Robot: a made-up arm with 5 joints.
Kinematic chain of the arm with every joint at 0, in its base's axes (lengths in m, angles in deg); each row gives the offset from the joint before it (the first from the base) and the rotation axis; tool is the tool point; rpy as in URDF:
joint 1: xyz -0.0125 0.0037 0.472 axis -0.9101 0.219 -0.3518
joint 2: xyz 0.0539 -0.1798 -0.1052 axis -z
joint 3: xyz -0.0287 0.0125 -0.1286 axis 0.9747 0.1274 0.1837
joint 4: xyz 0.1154 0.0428 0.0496 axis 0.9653 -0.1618 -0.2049
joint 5: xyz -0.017 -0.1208 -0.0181 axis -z
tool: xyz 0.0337 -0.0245 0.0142 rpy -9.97 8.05 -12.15
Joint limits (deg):
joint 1: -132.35..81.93
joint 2: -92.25..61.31
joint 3: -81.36..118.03
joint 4: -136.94..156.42
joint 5: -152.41..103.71
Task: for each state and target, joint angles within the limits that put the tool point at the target. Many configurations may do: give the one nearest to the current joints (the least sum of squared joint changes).
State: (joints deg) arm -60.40 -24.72 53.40 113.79 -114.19
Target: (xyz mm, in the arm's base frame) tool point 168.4 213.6 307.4
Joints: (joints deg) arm -65.87 -0.37 15.59 85.69 -87.80
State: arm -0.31 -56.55 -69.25 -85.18 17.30
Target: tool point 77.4 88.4 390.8
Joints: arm -23.57 -31.58 -57.76 -83.92 16.32
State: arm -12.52 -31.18 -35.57 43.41 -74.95
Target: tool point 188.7 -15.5 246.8
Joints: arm -33.71 -26.52 -36.94 30.89 -61.74
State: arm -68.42 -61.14 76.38 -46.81 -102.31
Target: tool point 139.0 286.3 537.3
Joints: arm -108.90 -44.57 93.44 -43.55 -93.07
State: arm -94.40 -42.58 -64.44 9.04 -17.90
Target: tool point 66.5 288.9 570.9
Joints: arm -119.45 -74.62 -26.38 58.43 -21.85
